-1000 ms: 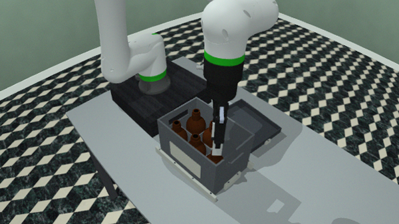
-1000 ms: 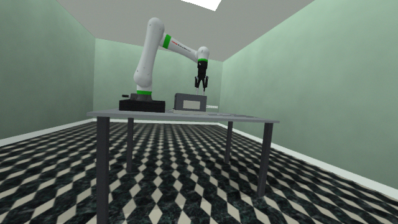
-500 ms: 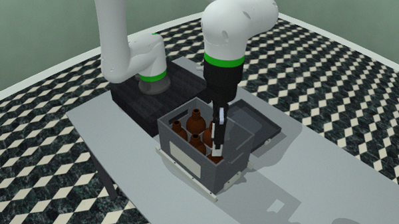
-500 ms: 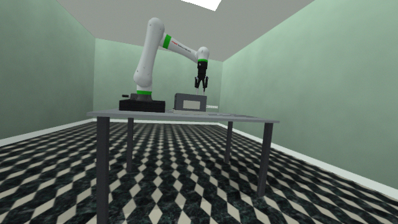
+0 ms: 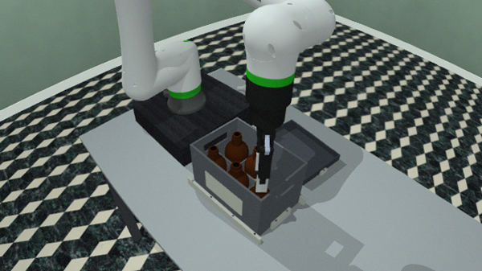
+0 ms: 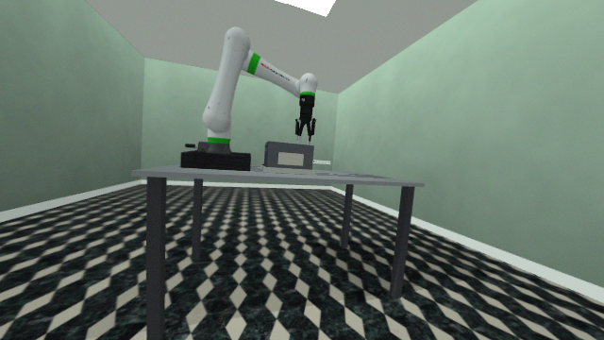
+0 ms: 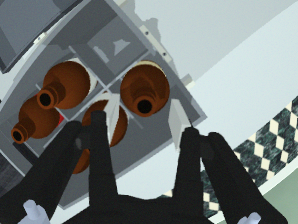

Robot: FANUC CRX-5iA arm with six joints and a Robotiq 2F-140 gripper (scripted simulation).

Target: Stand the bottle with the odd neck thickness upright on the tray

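The brown bottle is 8 cm behind my hand, 2 cm to the right of it and 11 cm below it. Round my hand: glass bottle 19 cm behind, 5 cm to the left, 11 cm below; crate 9 cm behind, 2 cm to the left, 11 cm below; dark grey tray 15 cm behind, 28 cm to the left, 18 cm below.
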